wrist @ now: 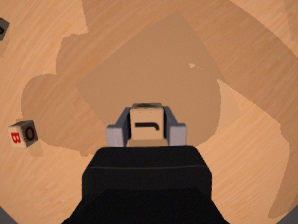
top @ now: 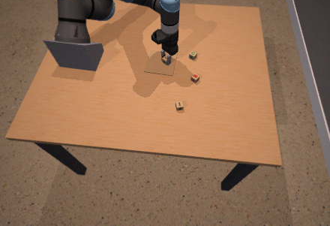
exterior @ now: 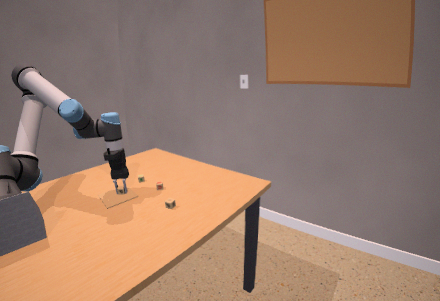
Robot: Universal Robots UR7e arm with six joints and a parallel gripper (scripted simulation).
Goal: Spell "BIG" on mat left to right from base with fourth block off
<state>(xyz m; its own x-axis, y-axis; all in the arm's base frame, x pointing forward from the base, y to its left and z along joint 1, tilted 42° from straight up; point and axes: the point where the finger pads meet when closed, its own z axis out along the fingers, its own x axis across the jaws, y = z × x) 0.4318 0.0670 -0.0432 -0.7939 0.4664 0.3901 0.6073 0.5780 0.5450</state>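
Right now my hand is 30 mm past the tan mat and 20 mm above it. Round my hand: B block: 150 mm ahead, 90 mm to the right, 10 mm below.
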